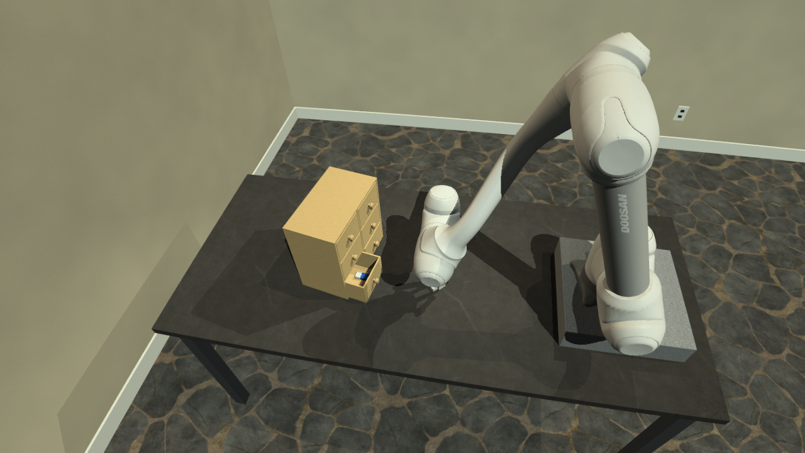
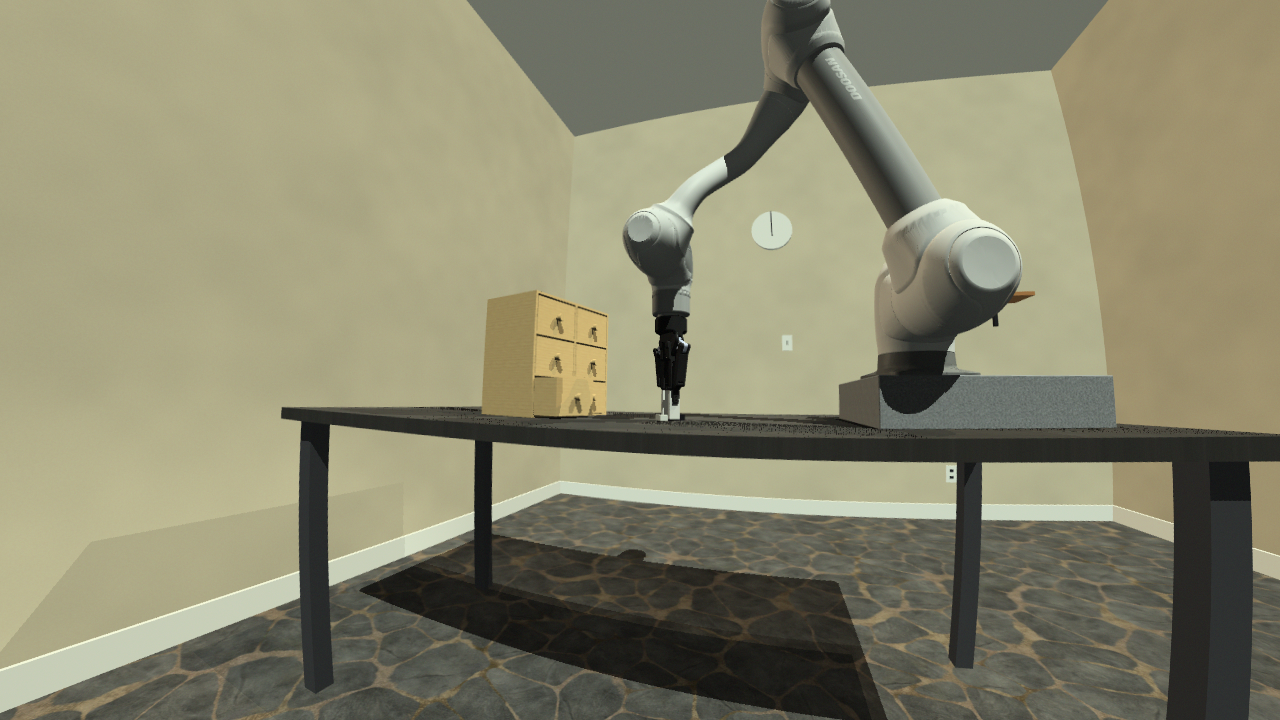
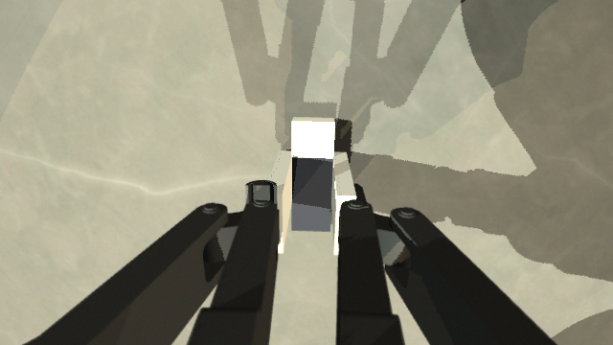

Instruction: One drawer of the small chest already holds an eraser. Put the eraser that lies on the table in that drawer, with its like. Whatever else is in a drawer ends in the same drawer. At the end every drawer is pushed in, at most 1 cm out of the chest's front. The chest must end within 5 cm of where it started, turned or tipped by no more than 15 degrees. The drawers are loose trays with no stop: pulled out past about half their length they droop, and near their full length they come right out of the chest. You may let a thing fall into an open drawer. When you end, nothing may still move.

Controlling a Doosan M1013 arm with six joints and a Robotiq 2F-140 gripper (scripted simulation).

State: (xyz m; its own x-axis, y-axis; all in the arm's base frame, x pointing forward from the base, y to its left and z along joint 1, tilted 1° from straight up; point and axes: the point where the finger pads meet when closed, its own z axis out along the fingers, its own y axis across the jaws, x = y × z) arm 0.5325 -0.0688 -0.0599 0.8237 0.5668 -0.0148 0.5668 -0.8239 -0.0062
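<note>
Right now the blue eraser is 270 mm ahead of my hand, 30 mm to the right of it and 20 mm below it.
</note>
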